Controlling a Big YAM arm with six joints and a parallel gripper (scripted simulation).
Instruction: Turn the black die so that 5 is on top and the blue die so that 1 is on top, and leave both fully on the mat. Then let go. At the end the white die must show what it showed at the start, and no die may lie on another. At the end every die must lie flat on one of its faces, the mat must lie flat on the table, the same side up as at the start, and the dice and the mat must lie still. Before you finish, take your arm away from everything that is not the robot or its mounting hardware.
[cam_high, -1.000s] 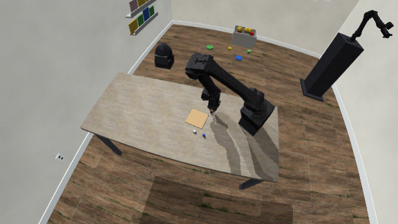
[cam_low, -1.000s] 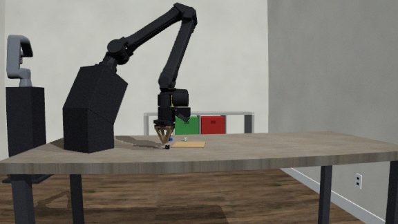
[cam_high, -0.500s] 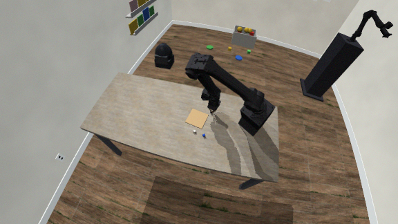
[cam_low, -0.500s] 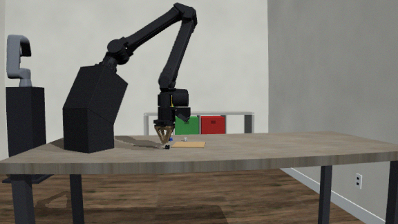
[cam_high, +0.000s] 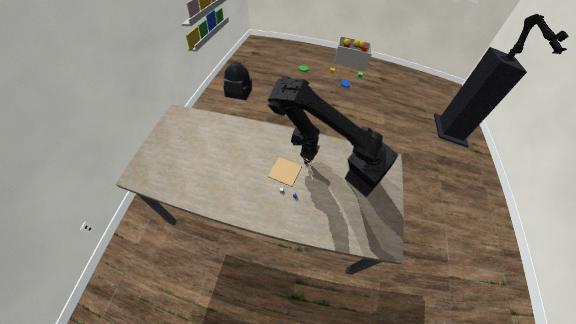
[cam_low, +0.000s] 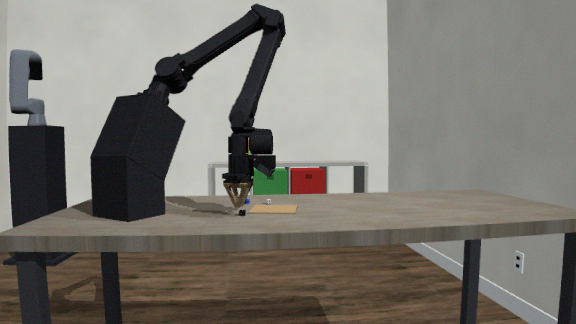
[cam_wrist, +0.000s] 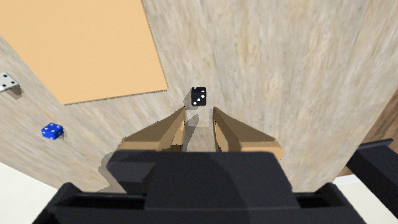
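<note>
Now: the black die 30 mm below my hand and 10 mm ahead of it. The rest, counted from my hand: blue die 220 mm to the left, 30 mm below, 10 mm ahead; then white die 210 mm to the left, 90 mm ahead, 30 mm below; then tan mat 100 mm ahead, 90 mm to the left, 30 mm below.
</note>
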